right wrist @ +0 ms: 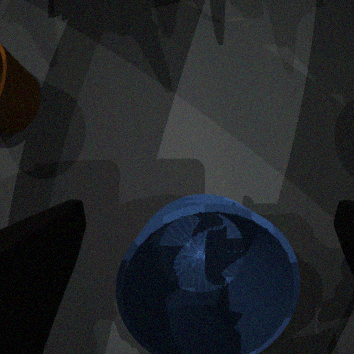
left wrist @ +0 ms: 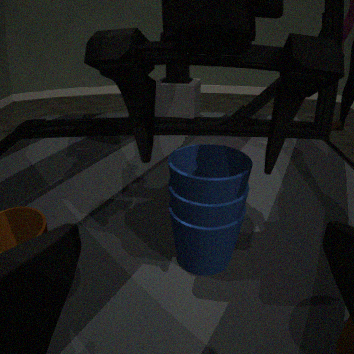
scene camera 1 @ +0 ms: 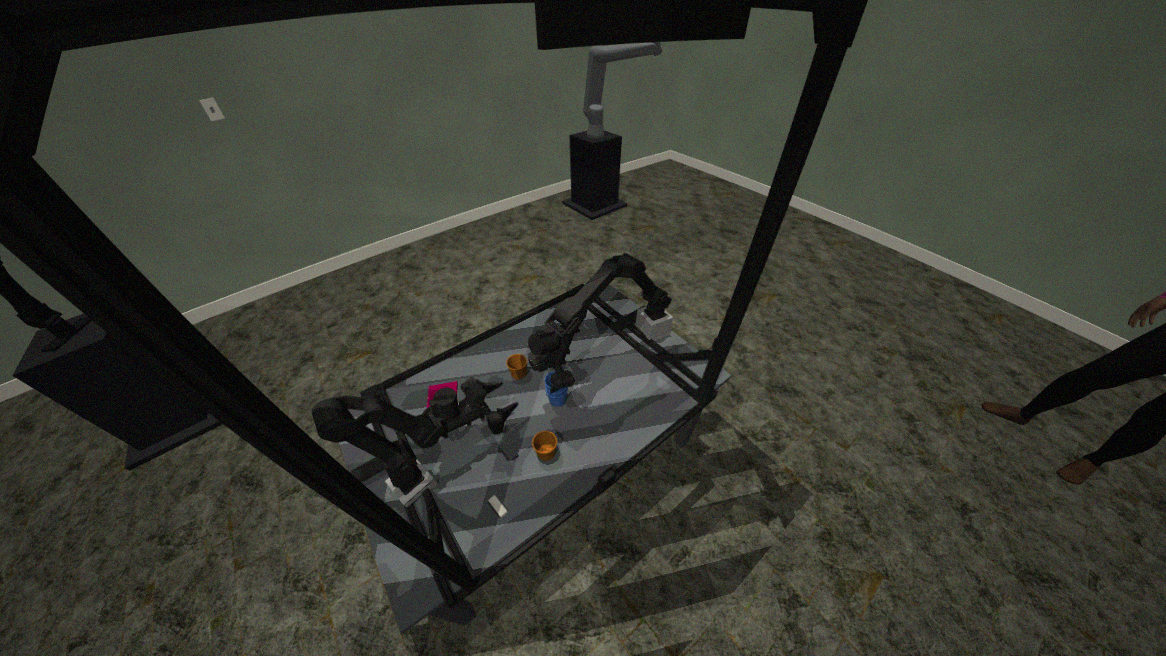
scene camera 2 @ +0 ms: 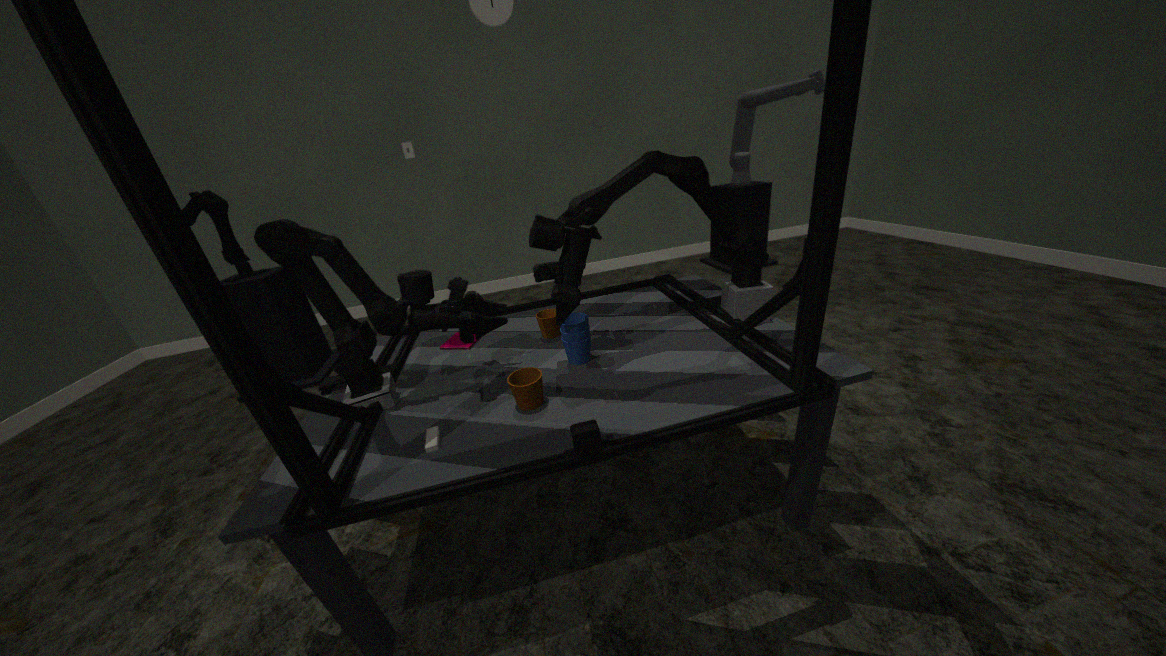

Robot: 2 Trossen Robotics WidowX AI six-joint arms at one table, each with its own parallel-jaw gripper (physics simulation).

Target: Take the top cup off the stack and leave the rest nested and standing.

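Places are measured from the left arm's base along level axes (x ahead, y left, z up), in centimetres.
Where they show: left gripper, fingertip midpoint: [left wrist: 205,237] [scene camera 1: 510,392] [scene camera 2: 507,313]; right gripper, fingertip midpoint: [right wrist: 215,214] [left wrist: 205,167] [scene camera 1: 545,381] [scene camera 2: 559,317]; left arm's base, link origin: [scene camera 1: 409,479] [scene camera 2: 367,387]; right arm's base, link origin: [left wrist: 177,80] [scene camera 1: 655,313] [scene camera 2: 746,283].
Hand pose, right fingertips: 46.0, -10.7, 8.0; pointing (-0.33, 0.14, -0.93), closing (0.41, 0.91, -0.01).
Note:
Each offset is from my right fingertips to the top centre of the thing, as dx, dy, dz.
A stack of blue nested cups {+3.1, -1.8, -5.5} [scene camera 1: 556,396] [scene camera 2: 577,345] [left wrist: 206,250] [right wrist: 265,280] stands upright near the middle of the table; three rims show in the left wrist view. My right gripper [scene camera 1: 560,378] [scene camera 2: 568,313] [left wrist: 205,167] [right wrist: 215,214] is open and empty over the stack. In the left wrist view its fingertips hang on either side of the top rim, apart from it. My left gripper [scene camera 1: 507,394] [scene camera 2: 503,316] [left wrist: 205,237] is open and empty, held level to the left of the stack, which stands ahead of its fingers.
One orange cup {+2.6, +16.8, -5.5} [scene camera 1: 517,368] [scene camera 2: 547,325] [left wrist: 22,227] stands behind the stack, another orange cup {-13.2, -11.9, -5.5} [scene camera 1: 545,447] [scene camera 2: 526,391] [right wrist: 22,100] in front. A pink square [scene camera 1: 442,389] [scene camera 2: 456,343] lies under the left arm. A small white block {-33.8, -12.6, -11.0} [scene camera 1: 498,506] [scene camera 2: 432,438] lies front left. Black frame posts surround the table.

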